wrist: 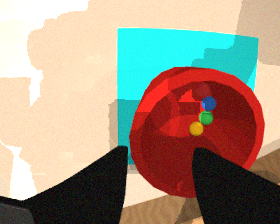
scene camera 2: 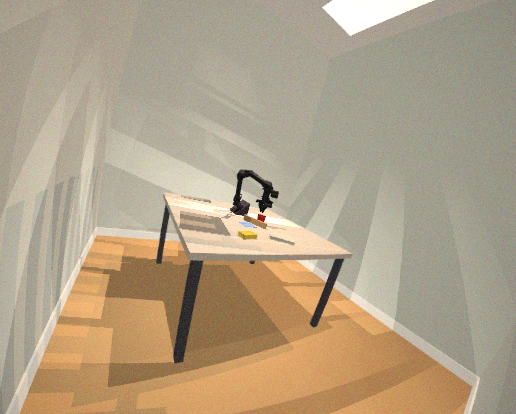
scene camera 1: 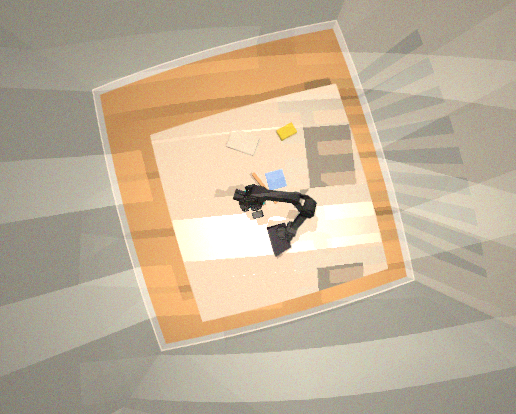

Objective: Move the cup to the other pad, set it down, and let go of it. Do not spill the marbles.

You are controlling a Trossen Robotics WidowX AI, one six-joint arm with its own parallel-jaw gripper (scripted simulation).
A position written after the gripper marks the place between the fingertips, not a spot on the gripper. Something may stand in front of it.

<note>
In view: the gripper point(wrist: 160, 157), a red cup point(wrist: 161, 144) and a cyan pad point(wrist: 142, 53).
</note>
